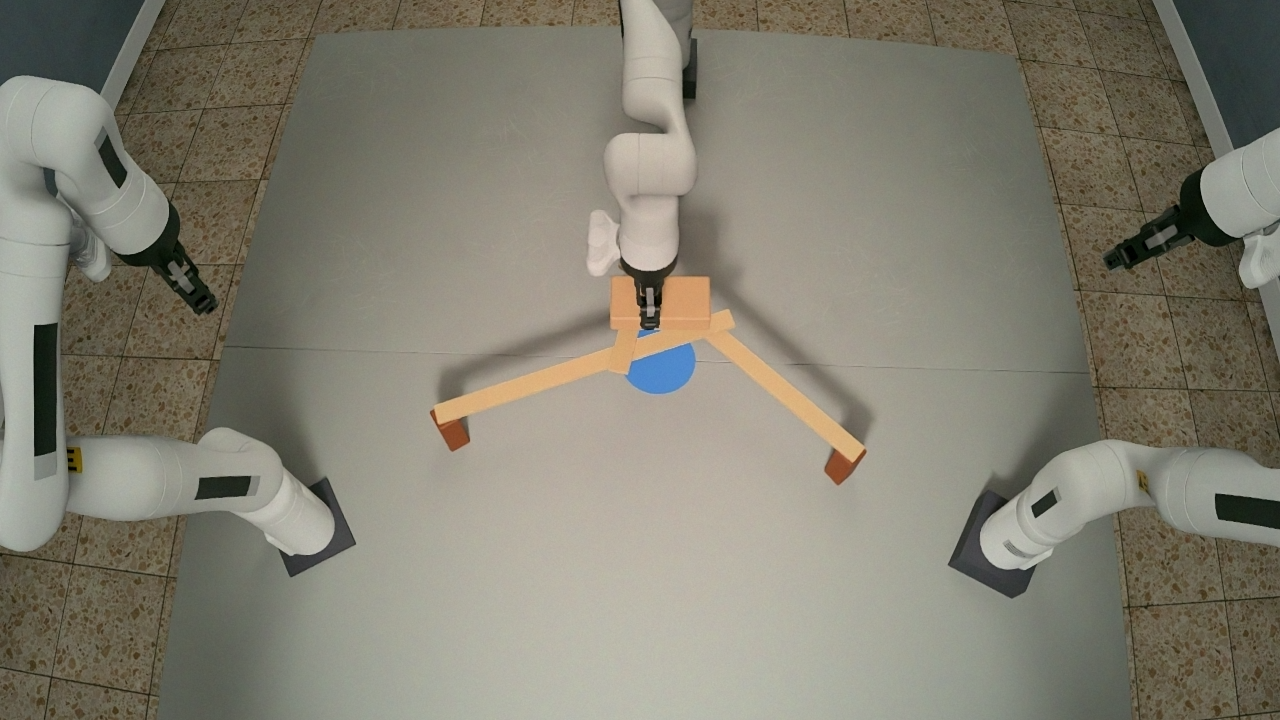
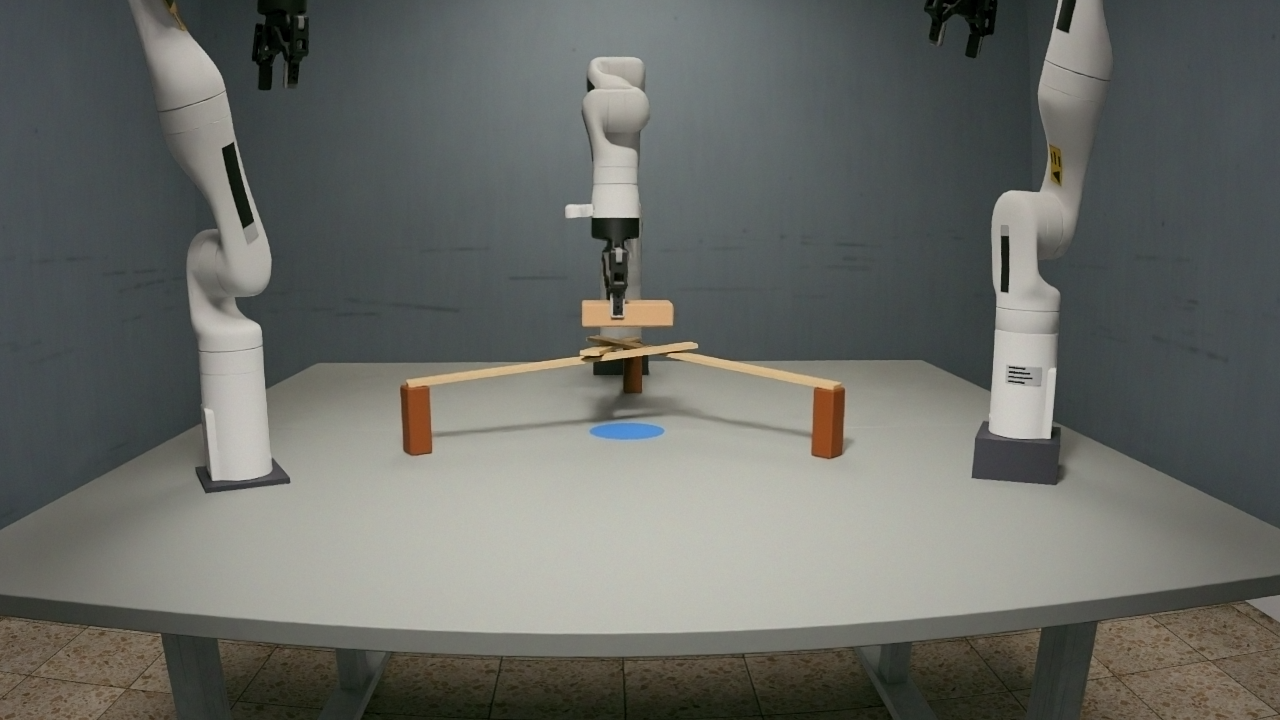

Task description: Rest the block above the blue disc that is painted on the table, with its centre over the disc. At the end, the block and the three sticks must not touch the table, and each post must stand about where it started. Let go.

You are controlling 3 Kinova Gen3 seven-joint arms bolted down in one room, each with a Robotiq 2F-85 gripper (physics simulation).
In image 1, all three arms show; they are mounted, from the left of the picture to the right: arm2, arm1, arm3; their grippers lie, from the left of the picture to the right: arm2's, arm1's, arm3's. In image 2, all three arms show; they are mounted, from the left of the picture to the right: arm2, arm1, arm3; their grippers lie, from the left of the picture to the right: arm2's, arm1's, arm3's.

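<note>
The orange block (image 1: 687, 304) (image 2: 651, 313) is held level above the sticks by arm1's gripper (image 1: 649, 323) (image 2: 617, 313). It lies behind the blue disc (image 1: 662, 374) (image 2: 626, 431), toward arm1's base. The left stick (image 1: 528, 383) (image 2: 492, 370) and right stick (image 1: 787, 395) (image 2: 756, 368) slope up from the left post (image 1: 454, 435) (image 2: 417, 420) and right post (image 1: 841, 467) (image 2: 827, 422). The third stick (image 1: 623, 351) crosses the left one; the block hides part of the crossings. The rear post (image 2: 632, 374) stands behind. Arm2's gripper (image 1: 205, 306) (image 2: 278, 86) and arm3's gripper (image 1: 1111, 260) (image 2: 955, 50) are open.
Arm1 reaches over the table (image 1: 644, 537) (image 2: 626, 555) from the back. Arm2's base (image 1: 319, 537) (image 2: 241, 477) is at the left and arm3's base (image 1: 991, 559) (image 2: 1015, 454) at the right. Their grippers hang high, well apart from the sticks.
</note>
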